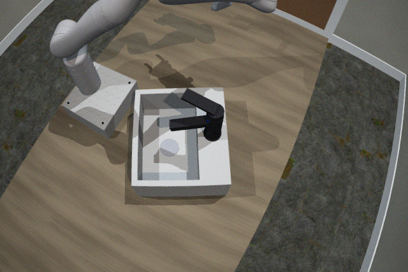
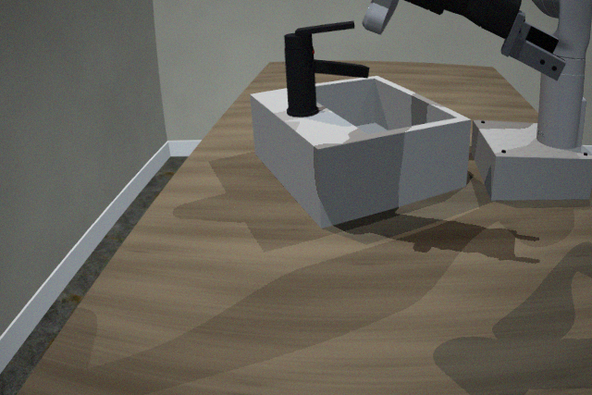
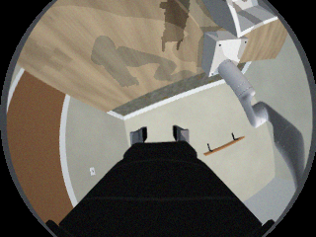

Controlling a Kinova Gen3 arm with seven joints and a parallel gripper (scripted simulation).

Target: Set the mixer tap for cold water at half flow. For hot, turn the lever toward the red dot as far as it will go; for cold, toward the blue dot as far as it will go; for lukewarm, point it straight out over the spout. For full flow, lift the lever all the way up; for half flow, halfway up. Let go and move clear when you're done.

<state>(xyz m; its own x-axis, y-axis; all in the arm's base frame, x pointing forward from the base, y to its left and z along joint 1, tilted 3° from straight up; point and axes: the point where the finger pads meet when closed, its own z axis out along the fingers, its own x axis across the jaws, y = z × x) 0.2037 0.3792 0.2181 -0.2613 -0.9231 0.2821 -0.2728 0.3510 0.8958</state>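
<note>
The black lever lies 250 mm ahead of my hand, 360 mm to the right of it and 40 mm below it. Also, from my hand: black mixer tap: 270 mm ahead, 370 mm to the right, 90 mm below; then white sink: 190 mm ahead, 420 mm to the right, 280 mm below.
</note>
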